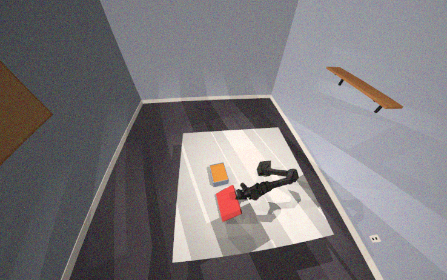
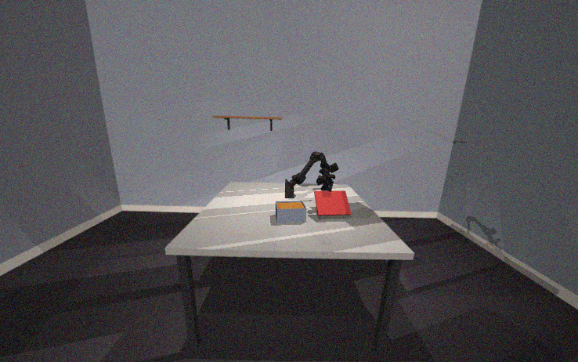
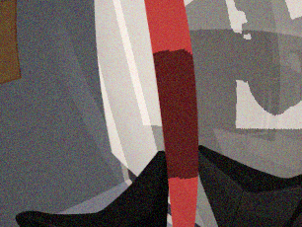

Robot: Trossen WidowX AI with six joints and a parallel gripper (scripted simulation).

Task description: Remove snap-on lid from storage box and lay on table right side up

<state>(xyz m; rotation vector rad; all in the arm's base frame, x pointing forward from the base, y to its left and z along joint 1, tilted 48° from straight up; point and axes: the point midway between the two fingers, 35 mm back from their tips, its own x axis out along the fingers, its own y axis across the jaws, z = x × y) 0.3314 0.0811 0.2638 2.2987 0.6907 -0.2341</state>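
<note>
Now: gripper tip 70 mm short of the red lid and 50 mm above it. The rest, counted from my gripper tip: storage box (80 mm ahead, 300 mm to the right, 110 mm below).
</note>
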